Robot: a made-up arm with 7 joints.
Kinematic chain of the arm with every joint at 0, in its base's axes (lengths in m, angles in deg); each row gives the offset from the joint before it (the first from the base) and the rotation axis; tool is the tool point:
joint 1: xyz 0 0.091 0 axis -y
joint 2: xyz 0 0.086 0 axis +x
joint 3: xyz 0 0 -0.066 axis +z
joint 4: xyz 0 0 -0.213 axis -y
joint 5: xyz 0 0 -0.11 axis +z
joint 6: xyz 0 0 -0.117 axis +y
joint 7: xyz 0 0 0 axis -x
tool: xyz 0 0 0
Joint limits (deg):
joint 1: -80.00..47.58
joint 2: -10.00..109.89
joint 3: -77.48..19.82
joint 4: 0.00..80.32
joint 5: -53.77..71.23
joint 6: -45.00..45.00
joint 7: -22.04..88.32
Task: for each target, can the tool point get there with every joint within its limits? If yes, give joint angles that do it. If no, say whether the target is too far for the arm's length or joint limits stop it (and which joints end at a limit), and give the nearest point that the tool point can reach.
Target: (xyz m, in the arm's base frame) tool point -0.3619 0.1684 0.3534
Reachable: no: joint limits stop it (at a limit: joint 1, joint 4) | nearest point -0.4981 0.1623 -0.0878 | short by 0.462 m
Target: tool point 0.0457 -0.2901 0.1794
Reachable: no: joint limits stop it (at a limit: joint 1, joint 2, joint 4) | nearest point 0.2525 -0.0865 -0.1322 | short by 0.426 m
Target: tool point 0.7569 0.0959 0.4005
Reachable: no: too far | nearest point 0.3804 0.1138 -0.0447 | short by 0.583 m
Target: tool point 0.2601 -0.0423 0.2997
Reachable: no: joint limits stop it (at a limit: joint 1, joint 2, joint 4) | nearest point 0.3491 0.0159 -0.0533 | short by 0.369 m
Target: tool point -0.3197 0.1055 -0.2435
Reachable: yes | joints -64.29 19.93 -68.17 72.90 40.89 24.15 10.96
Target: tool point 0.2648 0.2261 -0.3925
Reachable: yes | joints 16.10 6.28 -0.20 39.87 -27.19 21.56 21.71
